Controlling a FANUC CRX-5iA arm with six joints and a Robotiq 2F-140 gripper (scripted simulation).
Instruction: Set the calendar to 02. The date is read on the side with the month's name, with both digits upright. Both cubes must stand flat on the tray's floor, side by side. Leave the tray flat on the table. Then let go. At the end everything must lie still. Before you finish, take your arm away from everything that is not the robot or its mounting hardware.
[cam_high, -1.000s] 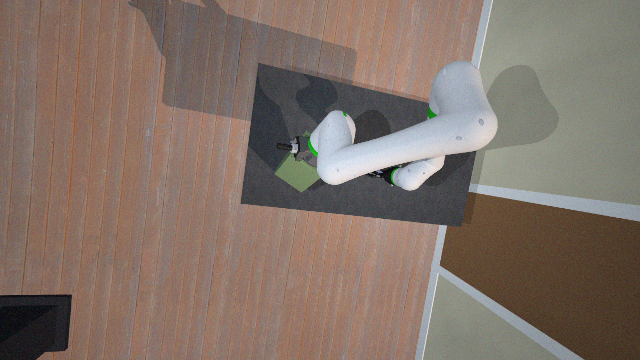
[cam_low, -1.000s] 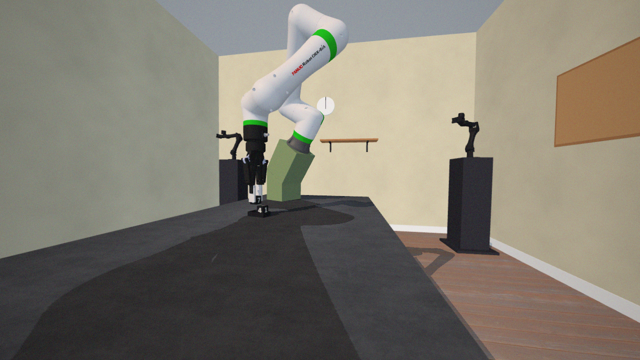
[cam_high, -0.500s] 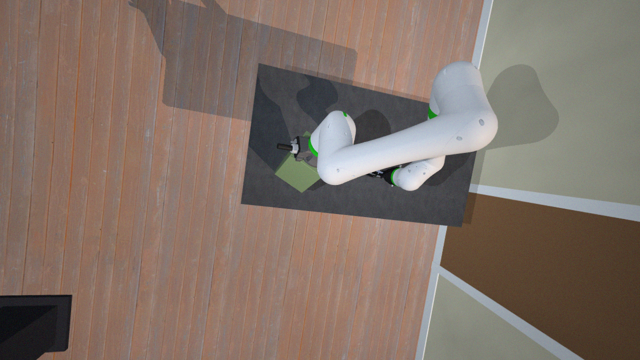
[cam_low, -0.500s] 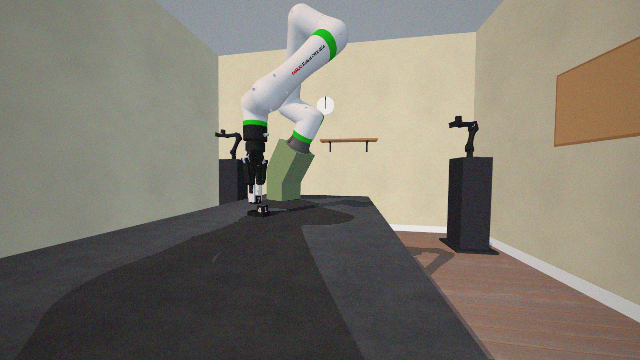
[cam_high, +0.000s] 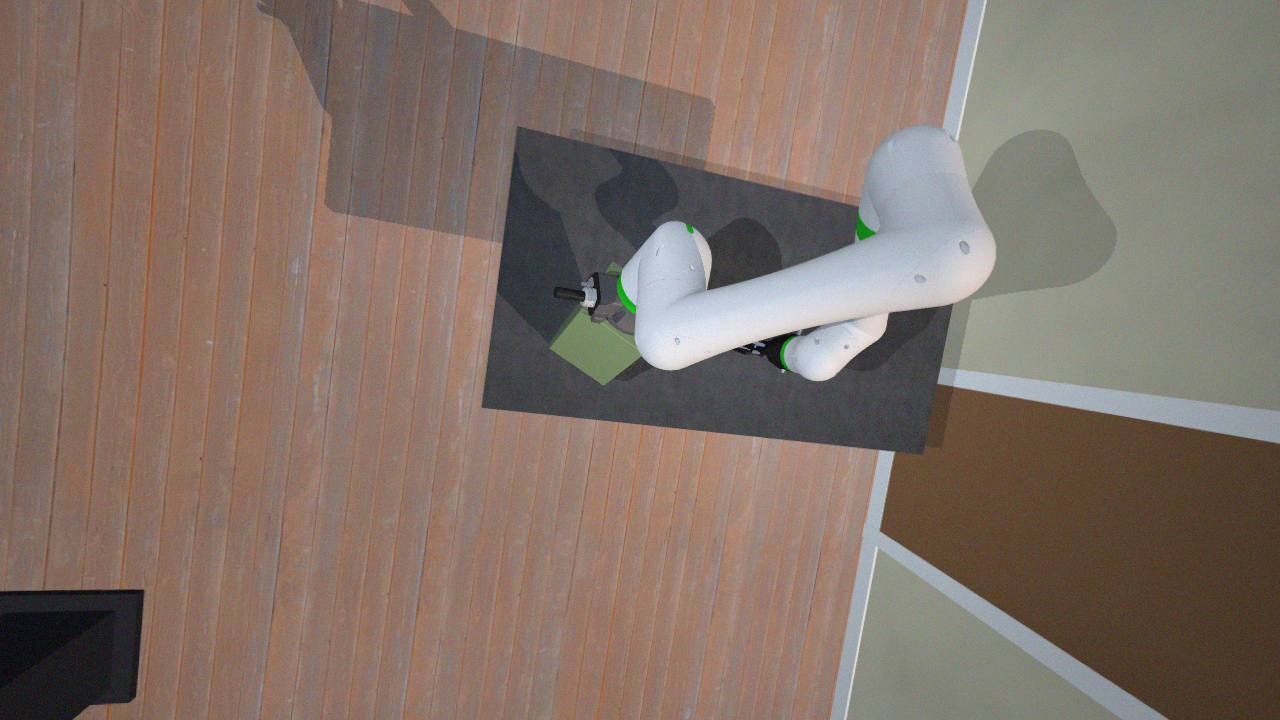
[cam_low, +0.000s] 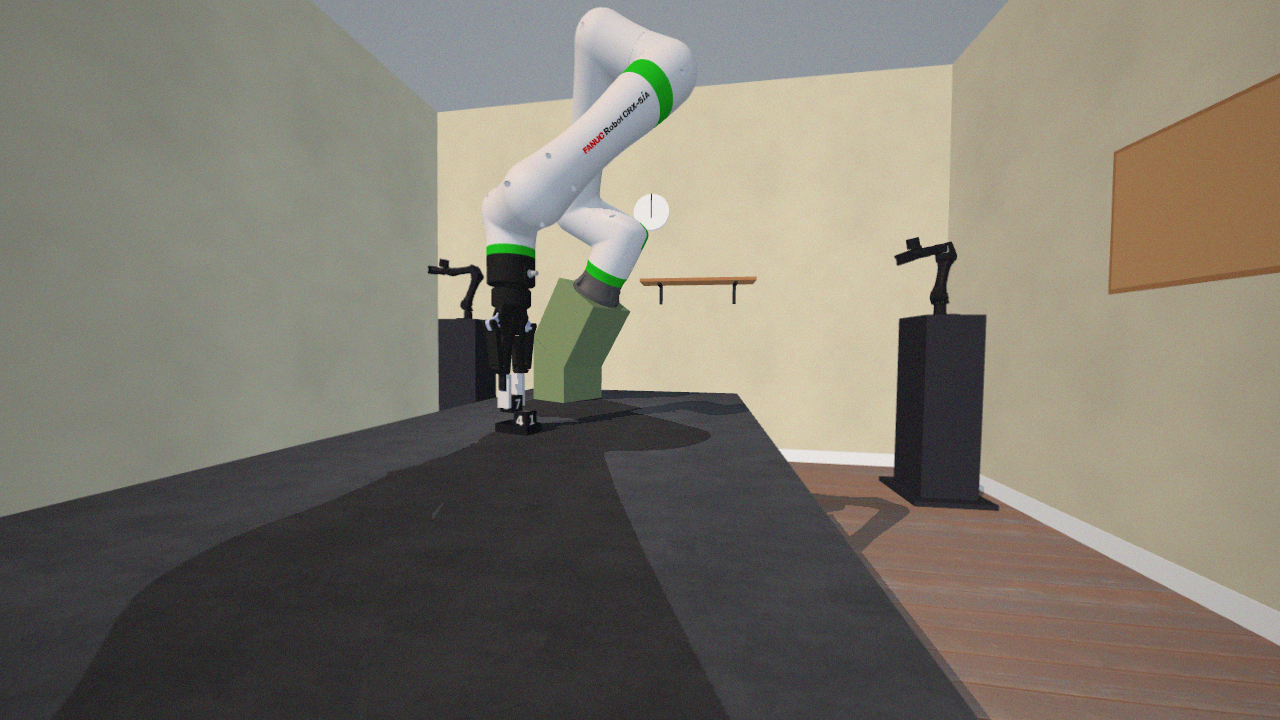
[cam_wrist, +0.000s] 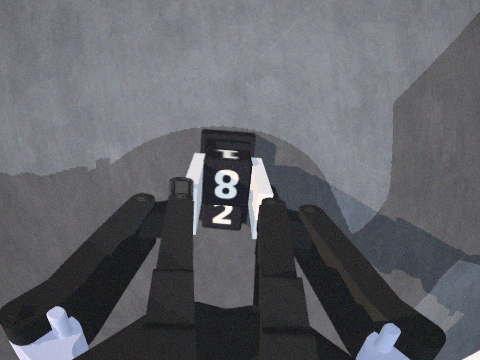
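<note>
Now: hand 1 cm short of the black number cube, 3 cm to the right of it and 6 cm above it. The rest, counted from my hand: black tray: 2 cm to the left, 7 cm below.
</note>
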